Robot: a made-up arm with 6 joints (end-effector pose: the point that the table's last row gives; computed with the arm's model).
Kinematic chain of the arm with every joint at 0, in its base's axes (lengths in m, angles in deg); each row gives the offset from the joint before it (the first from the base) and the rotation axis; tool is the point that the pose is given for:
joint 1: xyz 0 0 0.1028 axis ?
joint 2: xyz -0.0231 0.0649 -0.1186 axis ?
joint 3: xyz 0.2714 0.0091 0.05 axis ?
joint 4: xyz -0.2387 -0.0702 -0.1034 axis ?
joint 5: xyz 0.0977 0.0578 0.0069 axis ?
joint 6: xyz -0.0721 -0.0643 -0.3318 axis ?
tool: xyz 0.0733 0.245 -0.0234
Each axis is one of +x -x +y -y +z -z.
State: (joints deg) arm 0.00 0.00 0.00 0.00 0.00 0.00
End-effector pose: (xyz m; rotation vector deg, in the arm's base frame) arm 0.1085 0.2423 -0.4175 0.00 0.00 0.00
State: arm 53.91 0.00 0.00 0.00 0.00 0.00
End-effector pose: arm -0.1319 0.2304 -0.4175 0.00 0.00 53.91
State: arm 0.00 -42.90 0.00 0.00 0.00 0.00
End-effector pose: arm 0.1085 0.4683 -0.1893 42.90 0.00 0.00
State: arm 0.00 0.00 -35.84 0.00 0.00 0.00
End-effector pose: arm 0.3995 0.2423 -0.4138 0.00 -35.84 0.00
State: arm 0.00 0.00 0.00 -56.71 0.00 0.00
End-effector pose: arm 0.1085 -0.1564 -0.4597 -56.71 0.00 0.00
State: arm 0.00 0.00 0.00 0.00 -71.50 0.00
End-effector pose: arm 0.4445 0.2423 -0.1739 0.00 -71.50 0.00
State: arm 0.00 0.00 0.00 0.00 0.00 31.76
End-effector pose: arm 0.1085 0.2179 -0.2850 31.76 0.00 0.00
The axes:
joint 1: +z
joint 2: -x
joint 3: +y
joint 4: +x
joint 5: +y
joint 6: +x

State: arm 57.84 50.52 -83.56 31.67 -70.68 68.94
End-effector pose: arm 0.0871 0.3204 -0.0440 -74.83 38.12 -125.28
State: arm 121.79 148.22 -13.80 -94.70 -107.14 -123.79
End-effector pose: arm -0.3614 0.4643 -0.2279 -56.45 13.33 24.25
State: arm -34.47 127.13 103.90 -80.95 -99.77 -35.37
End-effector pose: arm -0.1591 -0.0673 0.0711 -82.29 98.96 48.77
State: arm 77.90 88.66 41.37 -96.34 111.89 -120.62
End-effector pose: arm -0.5878 -0.0899 -0.1624 69.04 -86.49 86.07
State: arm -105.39 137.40 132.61 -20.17 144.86 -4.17
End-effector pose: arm -0.1219 -0.5563 -0.3737 -73.27 46.03 5.20
